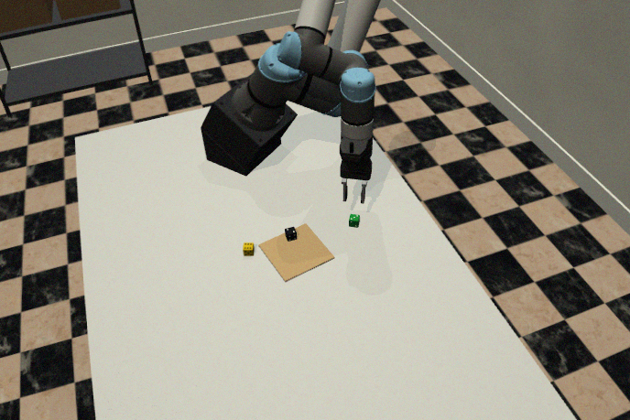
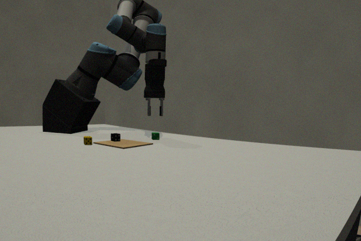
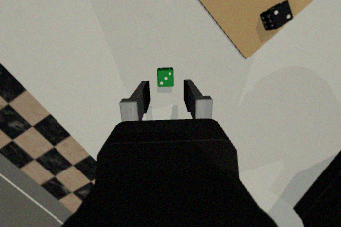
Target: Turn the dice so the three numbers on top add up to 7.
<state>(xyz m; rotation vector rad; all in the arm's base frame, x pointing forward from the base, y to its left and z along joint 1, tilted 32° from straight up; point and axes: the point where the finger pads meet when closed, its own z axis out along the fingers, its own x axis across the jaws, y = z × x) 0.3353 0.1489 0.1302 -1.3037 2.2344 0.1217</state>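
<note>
The green die is 9 cm below my hand. From my hand the other things lie so: yellow die: 28 cm to the right, 9 cm below, 3 cm ahead; black die: 17 cm to the right, 9 cm below, 1 cm ahead; tan mat: 17 cm to the right, 10 cm below, 6 cm ahead.
</note>
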